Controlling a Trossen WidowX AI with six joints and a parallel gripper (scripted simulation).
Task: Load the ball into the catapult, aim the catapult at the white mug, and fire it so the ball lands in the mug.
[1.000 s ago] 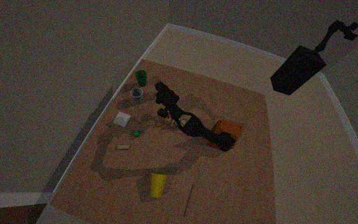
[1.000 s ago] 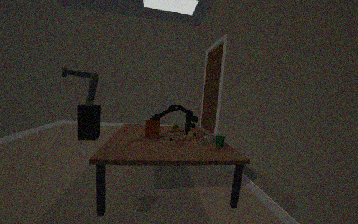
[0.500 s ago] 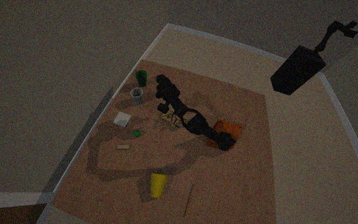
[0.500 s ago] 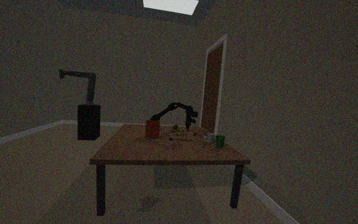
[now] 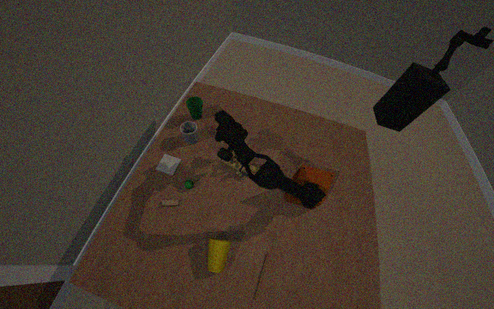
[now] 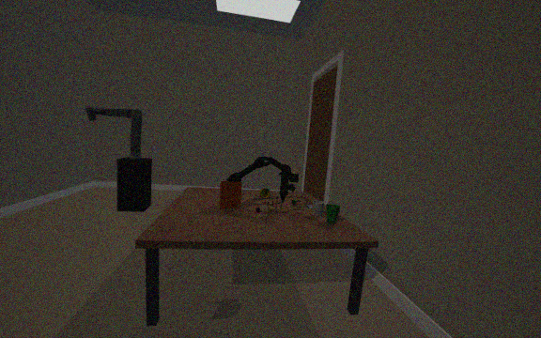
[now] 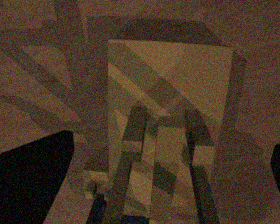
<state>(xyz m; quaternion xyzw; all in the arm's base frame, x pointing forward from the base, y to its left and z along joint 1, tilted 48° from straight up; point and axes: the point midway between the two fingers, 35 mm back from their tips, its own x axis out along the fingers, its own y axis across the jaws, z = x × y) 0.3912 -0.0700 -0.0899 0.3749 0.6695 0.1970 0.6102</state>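
Now: the dark ball 19 cm behind my gripper tip, 7 cm below it and 2 cm to the right of it. The rest, counted from my gripper tip: green ball: 20 cm to the left, 16 cm ahead, 6 cm below; then white mug: 26 cm ahead, 7 cm to the right, 5 cm below; then wooden catapult: 6 cm behind, 4 cm to the left, 3 cm below.
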